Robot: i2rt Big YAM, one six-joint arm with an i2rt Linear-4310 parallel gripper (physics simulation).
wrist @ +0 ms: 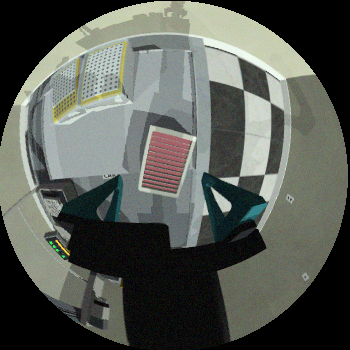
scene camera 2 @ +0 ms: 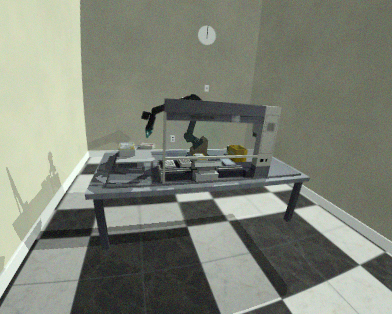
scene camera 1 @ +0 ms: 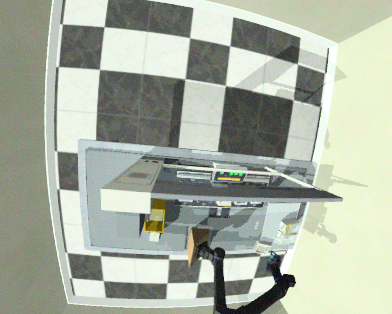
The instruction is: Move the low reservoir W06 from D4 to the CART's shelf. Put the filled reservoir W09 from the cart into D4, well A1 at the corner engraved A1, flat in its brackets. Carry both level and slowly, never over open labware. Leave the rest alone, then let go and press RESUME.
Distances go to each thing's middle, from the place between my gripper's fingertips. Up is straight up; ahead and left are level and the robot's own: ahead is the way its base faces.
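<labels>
White reservoir with red-filled troughs (wrist: 167,152): my gripper 90 mm above it, 10 mm past it, 10 mm to the right of it. From my hand: cart shelf (scene camera 1: 276,212), 110 mm below, 170 mm ahead, 90 mm to the right; instrument tower (scene camera 1: 124,197), 110 mm above, 470 mm ahead, 940 mm to the left.
</labels>
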